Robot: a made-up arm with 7 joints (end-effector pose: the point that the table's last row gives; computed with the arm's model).
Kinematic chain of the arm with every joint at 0, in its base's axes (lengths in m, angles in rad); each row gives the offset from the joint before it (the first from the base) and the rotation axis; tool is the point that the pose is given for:
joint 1: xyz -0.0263 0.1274 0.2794 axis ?
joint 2: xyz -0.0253 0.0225 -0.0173 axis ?
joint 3: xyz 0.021 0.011 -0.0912 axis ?
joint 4: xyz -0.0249 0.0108 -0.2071 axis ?
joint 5: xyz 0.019 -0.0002 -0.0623 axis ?
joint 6: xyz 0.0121 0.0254 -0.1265 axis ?
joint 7: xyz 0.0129 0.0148 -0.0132 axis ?
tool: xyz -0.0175 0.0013 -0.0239
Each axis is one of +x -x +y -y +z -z.
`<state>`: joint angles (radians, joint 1 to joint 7).
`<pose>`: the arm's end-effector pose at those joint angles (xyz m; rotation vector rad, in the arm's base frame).
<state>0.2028 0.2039 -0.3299 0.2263 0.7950 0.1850 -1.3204</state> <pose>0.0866 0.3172 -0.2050 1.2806 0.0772 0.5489</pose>
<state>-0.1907 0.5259 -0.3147 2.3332 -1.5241 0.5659 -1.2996</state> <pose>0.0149 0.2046 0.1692 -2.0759 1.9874 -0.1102</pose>
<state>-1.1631 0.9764 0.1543 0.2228 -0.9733 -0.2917 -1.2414</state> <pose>-0.2105 0.5855 0.1048 1.1299 -0.0343 -1.8130</pose>
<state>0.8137 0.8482 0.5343 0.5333 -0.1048 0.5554 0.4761</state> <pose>0.2028 0.5719 0.1404 0.2410 -1.0383 0.5310</pose>
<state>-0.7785 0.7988 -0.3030 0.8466 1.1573 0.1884 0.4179</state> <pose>-0.1694 0.4702 -0.0542 -0.1419 -0.0334 0.4022</pose>
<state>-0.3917 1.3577 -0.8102 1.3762 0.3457 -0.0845 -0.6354</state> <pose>0.0728 0.4561 0.0555 0.7435 -0.7055 -0.9244</pose>
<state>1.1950 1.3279 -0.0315 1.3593 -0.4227 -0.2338 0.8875</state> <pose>0.1018 0.4519 0.4371 1.4945 -1.1893 -1.1098</pose>
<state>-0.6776 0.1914 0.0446 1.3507 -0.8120 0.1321 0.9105</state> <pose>-0.0746 0.2507 -0.0828 -0.3659 -0.0278 -0.9958</pose>
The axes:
joint 1: -y
joint 2: +x
joint 3: +z
joint 4: -y
joint 5: +z
joint 6: +y
joint 7: -x

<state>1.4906 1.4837 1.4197 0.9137 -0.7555 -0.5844 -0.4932</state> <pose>-0.1834 0.5398 0.2868 -1.8363 0.9716 -1.4704</pose>
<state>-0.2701 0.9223 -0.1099 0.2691 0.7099 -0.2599 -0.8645</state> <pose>-0.0711 0.6001 0.0150 1.7074 -0.3943 0.4415</pose>
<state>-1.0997 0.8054 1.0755 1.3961 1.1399 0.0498 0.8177</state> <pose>-0.0977 0.5249 0.1717 -0.0601 -1.3084 0.0663</pose>
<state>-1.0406 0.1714 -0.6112 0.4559 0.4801 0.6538 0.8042</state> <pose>-0.4232 0.2280 -0.0296 -0.7843 1.3092 0.3825</pose>
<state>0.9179 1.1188 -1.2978 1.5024 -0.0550 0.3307 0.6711</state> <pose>0.2594 0.3434 0.1663 0.3430 -0.4621 -1.5212</pose>
